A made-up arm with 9 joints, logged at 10 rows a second.
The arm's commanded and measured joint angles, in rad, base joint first. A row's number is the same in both.
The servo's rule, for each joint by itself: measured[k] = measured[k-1] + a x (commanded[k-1-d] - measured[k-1]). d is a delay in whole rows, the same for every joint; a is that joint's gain. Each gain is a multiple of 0.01, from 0.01 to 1. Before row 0 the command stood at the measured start. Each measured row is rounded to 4 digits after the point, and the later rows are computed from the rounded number. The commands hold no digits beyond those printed.
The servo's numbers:
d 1
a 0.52 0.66 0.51 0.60 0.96 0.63 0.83 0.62 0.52
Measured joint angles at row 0: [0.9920, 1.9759, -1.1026, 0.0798, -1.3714, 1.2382, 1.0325, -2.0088, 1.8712]
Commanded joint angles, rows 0 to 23: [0.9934, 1.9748, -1.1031, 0.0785, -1.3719, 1.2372, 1.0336, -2.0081, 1.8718]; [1.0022, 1.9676, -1.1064, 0.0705, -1.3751, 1.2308, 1.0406, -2.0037, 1.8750]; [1.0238, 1.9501, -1.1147, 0.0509, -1.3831, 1.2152, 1.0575, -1.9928, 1.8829]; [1.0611, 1.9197, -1.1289, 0.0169, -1.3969, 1.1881, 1.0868, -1.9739, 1.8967]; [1.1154, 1.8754, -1.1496, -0.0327, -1.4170, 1.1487, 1.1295, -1.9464, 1.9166]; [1.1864, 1.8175, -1.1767, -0.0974, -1.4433, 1.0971, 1.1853, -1.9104, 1.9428]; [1.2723, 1.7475, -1.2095, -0.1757, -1.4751, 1.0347, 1.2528, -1.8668, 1.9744]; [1.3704, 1.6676, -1.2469, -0.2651, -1.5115, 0.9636, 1.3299, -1.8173, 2.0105]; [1.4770, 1.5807, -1.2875, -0.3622, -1.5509, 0.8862, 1.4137, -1.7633, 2.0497]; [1.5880, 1.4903, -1.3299, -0.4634, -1.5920, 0.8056, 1.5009, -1.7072, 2.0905]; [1.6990, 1.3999, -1.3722, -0.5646, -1.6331, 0.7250, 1.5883, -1.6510, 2.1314]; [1.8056, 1.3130, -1.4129, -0.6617, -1.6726, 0.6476, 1.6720, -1.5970, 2.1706]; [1.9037, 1.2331, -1.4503, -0.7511, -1.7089, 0.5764, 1.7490, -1.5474, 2.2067]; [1.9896, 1.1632, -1.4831, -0.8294, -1.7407, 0.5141, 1.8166, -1.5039, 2.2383]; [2.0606, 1.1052, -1.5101, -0.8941, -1.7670, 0.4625, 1.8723, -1.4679, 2.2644]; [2.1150, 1.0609, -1.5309, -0.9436, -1.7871, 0.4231, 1.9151, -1.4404, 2.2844]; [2.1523, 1.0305, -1.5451, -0.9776, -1.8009, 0.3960, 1.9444, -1.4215, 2.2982]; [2.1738, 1.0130, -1.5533, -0.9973, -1.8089, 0.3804, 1.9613, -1.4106, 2.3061]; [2.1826, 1.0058, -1.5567, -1.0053, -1.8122, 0.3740, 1.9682, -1.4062, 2.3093]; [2.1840, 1.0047, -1.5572, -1.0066, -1.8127, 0.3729, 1.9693, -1.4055, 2.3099]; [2.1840, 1.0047, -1.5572, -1.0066, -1.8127, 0.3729, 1.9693, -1.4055, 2.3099]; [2.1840, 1.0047, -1.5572, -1.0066, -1.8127, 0.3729, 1.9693, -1.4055, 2.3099]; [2.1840, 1.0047, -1.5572, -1.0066, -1.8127, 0.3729, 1.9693, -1.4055, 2.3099]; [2.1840, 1.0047, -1.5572, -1.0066, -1.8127, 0.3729, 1.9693, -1.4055, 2.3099]
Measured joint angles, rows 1 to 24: [0.9920, 1.9759, -1.1026, 0.0798, -1.3714, 1.2382, 1.0325, -2.0088, 1.8712]; [0.9927, 1.9752, -1.1029, 0.0790, -1.3719, 1.2376, 1.0334, -2.0084, 1.8715]; [0.9976, 1.9702, -1.1047, 0.0739, -1.3750, 1.2333, 1.0394, -2.0055, 1.8733]; [1.0112, 1.9569, -1.1098, 0.0601, -1.3828, 1.2219, 1.0544, -1.9976, 1.8783]; [1.0371, 1.9323, -1.1195, 0.0342, -1.3963, 1.2006, 1.0813, -1.9829, 1.8879]; [1.0778, 1.8947, -1.1349, -0.0059, -1.4162, 1.1679, 1.1213, -1.9603, 1.9028]; [1.1343, 1.8437, -1.1562, -0.0608, -1.4422, 1.1233, 1.1744, -1.9294, 1.9236]; [1.2061, 1.7802, -1.1834, -0.1297, -1.4738, 1.0675, 1.2395, -1.8906, 1.9500]; [1.2915, 1.7059, -1.2158, -0.2109, -1.5100, 1.0020, 1.3145, -1.8452, 1.9815]; [1.3880, 1.6233, -1.2524, -0.3017, -1.5493, 0.9290, 1.3968, -1.7944, 2.0170]; [1.4920, 1.5355, -1.2919, -0.3987, -1.5903, 0.8513, 1.4832, -1.7403, 2.0552]; [1.5996, 1.4460, -1.3329, -0.4982, -1.6314, 0.7717, 1.5704, -1.6849, 2.0948]; [1.7067, 1.3582, -1.3737, -0.5963, -1.6710, 0.6935, 1.6547, -1.6304, 2.1342]; [1.8091, 1.2756, -1.4128, -0.6892, -1.7074, 0.6197, 1.7330, -1.5789, 2.1719]; [1.9030, 1.2014, -1.4487, -0.7733, -1.7394, 0.5532, 1.8024, -1.5324, 2.2064]; [1.9850, 1.1379, -1.4800, -0.8458, -1.7659, 0.4961, 1.8604, -1.4924, 2.2366]; [2.0526, 1.0871, -1.5060, -0.9045, -1.7863, 0.4501, 1.9058, -1.4602, 2.2615]; [2.1044, 1.0497, -1.5259, -0.9484, -1.8003, 0.4160, 1.9378, -1.4362, 2.2806]; [2.1405, 1.0255, -1.5399, -0.9777, -1.8086, 0.3936, 1.9573, -1.4203, 2.2939]; [2.1624, 1.0125, -1.5485, -0.9943, -1.8121, 0.3813, 1.9663, -1.4116, 2.3019]; [2.1736, 1.0074, -1.5529, -1.0017, -1.8127, 0.3760, 1.9688, -1.4078, 2.3061]; [2.1790, 1.0056, -1.5551, -1.0046, -1.8127, 0.3740, 1.9692, -1.4064, 2.3081]; [2.1816, 1.0050, -1.5562, -1.0058, -1.8127, 0.3733, 1.9693, -1.4058, 2.3090]; [2.1828, 1.0048, -1.5567, -1.0063, -1.8127, 0.3730, 1.9693, -1.4056, 2.3095]
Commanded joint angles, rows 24 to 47: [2.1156, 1.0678, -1.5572, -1.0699, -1.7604, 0.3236, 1.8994, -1.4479, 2.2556]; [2.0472, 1.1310, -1.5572, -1.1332, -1.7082, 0.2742, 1.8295, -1.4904, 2.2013]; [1.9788, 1.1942, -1.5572, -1.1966, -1.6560, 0.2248, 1.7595, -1.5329, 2.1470]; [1.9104, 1.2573, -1.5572, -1.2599, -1.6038, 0.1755, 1.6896, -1.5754, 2.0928]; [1.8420, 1.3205, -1.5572, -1.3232, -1.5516, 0.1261, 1.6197, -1.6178, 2.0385]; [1.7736, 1.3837, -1.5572, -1.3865, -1.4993, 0.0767, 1.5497, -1.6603, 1.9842]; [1.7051, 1.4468, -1.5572, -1.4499, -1.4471, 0.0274, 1.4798, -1.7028, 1.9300]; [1.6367, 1.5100, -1.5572, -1.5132, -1.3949, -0.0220, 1.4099, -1.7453, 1.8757]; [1.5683, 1.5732, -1.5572, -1.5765, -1.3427, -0.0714, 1.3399, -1.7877, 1.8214]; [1.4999, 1.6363, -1.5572, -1.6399, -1.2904, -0.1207, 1.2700, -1.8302, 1.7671]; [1.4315, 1.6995, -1.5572, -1.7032, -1.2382, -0.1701, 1.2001, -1.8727, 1.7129]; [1.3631, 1.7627, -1.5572, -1.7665, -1.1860, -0.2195, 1.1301, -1.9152, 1.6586]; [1.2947, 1.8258, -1.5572, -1.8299, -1.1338, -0.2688, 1.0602, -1.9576, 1.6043]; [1.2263, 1.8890, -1.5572, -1.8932, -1.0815, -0.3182, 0.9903, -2.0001, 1.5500]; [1.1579, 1.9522, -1.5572, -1.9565, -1.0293, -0.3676, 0.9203, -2.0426, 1.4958]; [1.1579, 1.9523, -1.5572, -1.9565, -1.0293, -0.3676, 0.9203, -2.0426, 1.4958]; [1.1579, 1.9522, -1.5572, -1.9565, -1.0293, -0.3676, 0.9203, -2.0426, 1.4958]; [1.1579, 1.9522, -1.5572, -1.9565, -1.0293, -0.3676, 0.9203, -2.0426, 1.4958]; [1.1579, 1.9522, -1.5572, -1.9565, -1.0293, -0.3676, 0.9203, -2.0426, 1.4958]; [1.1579, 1.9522, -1.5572, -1.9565, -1.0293, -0.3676, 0.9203, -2.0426, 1.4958]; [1.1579, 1.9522, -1.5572, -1.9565, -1.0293, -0.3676, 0.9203, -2.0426, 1.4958]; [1.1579, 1.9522, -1.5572, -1.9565, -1.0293, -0.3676, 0.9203, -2.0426, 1.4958]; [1.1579, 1.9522, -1.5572, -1.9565, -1.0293, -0.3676, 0.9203, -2.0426, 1.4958]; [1.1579, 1.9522, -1.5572, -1.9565, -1.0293, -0.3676, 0.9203, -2.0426, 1.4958]
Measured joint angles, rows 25 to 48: [2.1834, 1.0047, -1.5570, -1.0065, -1.8127, 0.3729, 1.9693, -1.4055, 2.3097]; [2.1481, 1.0463, -1.5571, -1.0445, -1.7625, 0.3418, 1.9113, -1.4318, 2.2816]; [2.0956, 1.1022, -1.5572, -1.0977, -1.7104, 0.2992, 1.8434, -1.4681, 2.2398]; [2.0349, 1.1629, -1.5572, -1.1570, -1.6582, 0.2523, 1.7738, -1.5083, 2.1915]; [1.9702, 1.2252, -1.5572, -1.2187, -1.6060, 0.2039, 1.7039, -1.5499, 2.1402]; [1.9035, 1.2881, -1.5572, -1.2814, -1.5538, 0.1549, 1.6340, -1.5920, 2.0873]; [1.8360, 1.3512, -1.5572, -1.3445, -1.5015, 0.1056, 1.5640, -1.6343, 2.0337]; [1.7679, 1.4143, -1.5572, -1.4077, -1.4493, 0.0563, 1.4941, -1.6768, 1.9798]; [1.6997, 1.4775, -1.5572, -1.4710, -1.3971, 0.0070, 1.4242, -1.7193, 1.9257]; [1.6314, 1.5407, -1.5572, -1.5343, -1.3449, -0.0424, 1.3542, -1.7617, 1.8715]; [1.5630, 1.6038, -1.5572, -1.5977, -1.2926, -0.0917, 1.2843, -1.8042, 1.8172]; [1.4946, 1.6670, -1.5572, -1.6610, -1.2404, -0.1411, 1.2144, -1.8467, 1.7630]; [1.4262, 1.7302, -1.5572, -1.7243, -1.1882, -0.1905, 1.1444, -1.8892, 1.7087]; [1.3578, 1.7933, -1.5572, -1.7877, -1.1360, -0.2398, 1.0745, -1.9316, 1.6544]; [1.2894, 1.8565, -1.5572, -1.8510, -1.0837, -0.2892, 1.0046, -1.9741, 1.6001]; [1.2210, 1.9197, -1.5572, -1.9143, -1.0315, -0.3386, 0.9346, -2.0166, 1.5459]; [1.1882, 1.9412, -1.5572, -1.9396, -1.0294, -0.3569, 0.9227, -2.0327, 1.5198]; [1.1724, 1.9485, -1.5572, -1.9497, -1.0293, -0.3636, 0.9207, -2.0388, 1.5073]; [1.1649, 1.9509, -1.5572, -1.9538, -1.0293, -0.3661, 0.9204, -2.0412, 1.5013]; [1.1613, 1.9518, -1.5572, -1.9554, -1.0293, -0.3670, 0.9203, -2.0421, 1.4984]; [1.1595, 1.9521, -1.5572, -1.9561, -1.0293, -0.3674, 0.9203, -2.0424, 1.4970]; [1.1587, 1.9522, -1.5572, -1.9563, -1.0293, -0.3675, 0.9203, -2.0425, 1.4964]; [1.1583, 1.9522, -1.5572, -1.9564, -1.0293, -0.3676, 0.9203, -2.0426, 1.4961]; [1.1581, 1.9522, -1.5572, -1.9565, -1.0293, -0.3676, 0.9203, -2.0426, 1.4959]
